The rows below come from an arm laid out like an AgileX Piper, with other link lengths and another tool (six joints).
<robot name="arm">
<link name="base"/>
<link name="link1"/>
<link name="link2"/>
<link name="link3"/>
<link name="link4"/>
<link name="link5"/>
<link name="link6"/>
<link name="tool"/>
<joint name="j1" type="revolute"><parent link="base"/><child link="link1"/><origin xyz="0.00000 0.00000 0.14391"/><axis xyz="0 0 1"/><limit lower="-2.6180" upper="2.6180"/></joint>
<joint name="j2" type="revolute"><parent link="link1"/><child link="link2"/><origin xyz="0.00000 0.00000 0.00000"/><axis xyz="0 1 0"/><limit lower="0.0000" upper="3.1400"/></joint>
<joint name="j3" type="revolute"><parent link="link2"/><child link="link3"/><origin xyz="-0.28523 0.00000 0.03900"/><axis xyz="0 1 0"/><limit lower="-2.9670" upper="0.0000"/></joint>
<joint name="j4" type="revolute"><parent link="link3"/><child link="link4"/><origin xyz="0.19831 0.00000 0.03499"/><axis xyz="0.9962 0 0.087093"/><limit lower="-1.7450" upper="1.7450"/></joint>
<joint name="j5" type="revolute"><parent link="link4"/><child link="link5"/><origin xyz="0.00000 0.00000 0.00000"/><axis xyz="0 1 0"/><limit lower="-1.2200" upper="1.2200"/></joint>
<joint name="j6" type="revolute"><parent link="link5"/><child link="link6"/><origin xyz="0.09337 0.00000 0.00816"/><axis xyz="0.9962 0 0.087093"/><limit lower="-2.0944" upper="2.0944"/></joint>
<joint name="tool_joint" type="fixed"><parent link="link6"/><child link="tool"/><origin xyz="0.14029 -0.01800 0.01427" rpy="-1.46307 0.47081 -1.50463"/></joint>
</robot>
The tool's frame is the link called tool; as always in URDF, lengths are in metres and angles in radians.
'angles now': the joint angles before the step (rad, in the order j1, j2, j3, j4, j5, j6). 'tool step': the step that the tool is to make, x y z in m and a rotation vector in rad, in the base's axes. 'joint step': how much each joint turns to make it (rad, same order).
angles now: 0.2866 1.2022 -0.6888 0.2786 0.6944 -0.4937
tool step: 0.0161 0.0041 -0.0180 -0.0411 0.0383 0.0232
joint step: 0.0190 0.1223 -0.0247 -0.0217 -0.0496 -0.0066
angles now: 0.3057 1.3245 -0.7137 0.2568 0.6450 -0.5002
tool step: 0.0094 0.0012 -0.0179 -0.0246 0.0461 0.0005
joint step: 0.0019 0.0969 -0.0158 -0.0054 -0.0303 -0.0024
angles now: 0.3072 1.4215 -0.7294 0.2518 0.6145 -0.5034
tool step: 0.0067 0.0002 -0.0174 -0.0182 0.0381 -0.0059
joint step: -0.0003 0.0820 -0.0057 -0.0001 -0.0354 -0.0015
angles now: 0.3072 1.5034 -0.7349 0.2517 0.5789 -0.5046
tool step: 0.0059 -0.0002 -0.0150 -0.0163 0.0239 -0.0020
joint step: 0.0001 0.0678 -0.0022 -0.0007 -0.0385 -0.0049
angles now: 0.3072 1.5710 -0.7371 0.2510 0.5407 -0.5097
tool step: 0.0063 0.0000 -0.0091 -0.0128 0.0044 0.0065
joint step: 0.0002 0.0456 -0.0055 -0.0036 -0.0318 -0.0100
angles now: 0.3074 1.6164 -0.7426 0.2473 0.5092 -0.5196
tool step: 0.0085 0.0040 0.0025 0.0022 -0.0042 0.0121
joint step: 0.0007 0.0203 -0.0412 0.0004 0.0179 -0.0089
